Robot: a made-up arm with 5 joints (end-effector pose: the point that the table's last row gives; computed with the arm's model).
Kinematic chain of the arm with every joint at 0, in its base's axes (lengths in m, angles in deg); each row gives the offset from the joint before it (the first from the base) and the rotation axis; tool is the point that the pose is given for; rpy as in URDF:
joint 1: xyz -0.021 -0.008 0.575 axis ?
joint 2: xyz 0 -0.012 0.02 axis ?
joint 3: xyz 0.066 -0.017 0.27 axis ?
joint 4: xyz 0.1 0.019 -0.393 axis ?
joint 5: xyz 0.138 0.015 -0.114 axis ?
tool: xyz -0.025 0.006 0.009 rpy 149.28 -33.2 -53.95
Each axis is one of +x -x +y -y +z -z.
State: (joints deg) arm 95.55 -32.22 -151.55 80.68 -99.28
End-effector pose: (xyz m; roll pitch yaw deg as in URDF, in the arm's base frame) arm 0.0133 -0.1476 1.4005 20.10 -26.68 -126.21
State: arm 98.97 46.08 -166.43 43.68 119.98
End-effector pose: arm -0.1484 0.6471 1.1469 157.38 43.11 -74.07
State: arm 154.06 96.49 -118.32 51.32 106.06
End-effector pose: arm -0.5539 0.2208 0.0057 129.77 -59.74 8.64
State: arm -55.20 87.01 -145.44 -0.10 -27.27
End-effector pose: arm 0.4397 -0.6728 0.4642 -123.64 -67.45 -156.74
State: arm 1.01 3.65 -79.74 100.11 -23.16
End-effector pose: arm 0.5276 0.0024 0.7211 136.98 -11.98 -24.96
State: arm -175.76 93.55 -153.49 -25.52 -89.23
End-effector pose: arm -0.7911 -0.0451 0.5250 25.90 -46.41 -40.26
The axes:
joint 1: +z
joint 2: +y
joint 3: +y
joint 4: +y
joint 5: -z

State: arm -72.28 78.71 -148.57 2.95 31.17
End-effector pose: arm 0.2520 -0.7865 0.6107 -138.01 -16.27 168.01
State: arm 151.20 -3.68 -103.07 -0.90 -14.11
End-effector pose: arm -0.4282 0.2105 1.2165 -73.73 -26.50 8.00
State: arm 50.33 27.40 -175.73 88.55 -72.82
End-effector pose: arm 0.2843 0.3334 1.2464 53.85 -73.70 155.75
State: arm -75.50 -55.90 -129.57 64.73 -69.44
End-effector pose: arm -0.1110 0.2750 1.3426 -16.12 -24.41 90.29
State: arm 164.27 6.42 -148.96 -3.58 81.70
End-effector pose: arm -0.2194 0.0161 1.3941 -70.00 52.01 92.40
